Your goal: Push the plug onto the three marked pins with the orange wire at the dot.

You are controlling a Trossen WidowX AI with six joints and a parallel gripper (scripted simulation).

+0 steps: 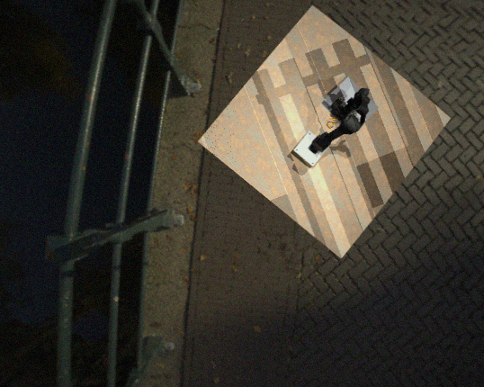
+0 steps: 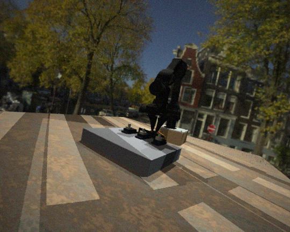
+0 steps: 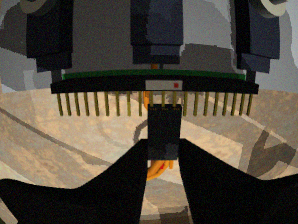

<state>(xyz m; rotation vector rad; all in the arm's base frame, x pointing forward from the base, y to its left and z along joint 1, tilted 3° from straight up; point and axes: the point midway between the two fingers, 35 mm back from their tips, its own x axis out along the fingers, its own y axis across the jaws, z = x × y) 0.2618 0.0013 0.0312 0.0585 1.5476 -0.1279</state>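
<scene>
Now: the light band 4 cm ahead of my gripper tip. Also, from my gripper tip: grey holder: 20 cm ahead, 5 cm below, 2 cm to the right; red dot: 4 cm ahead, 1 cm to the right.
</scene>
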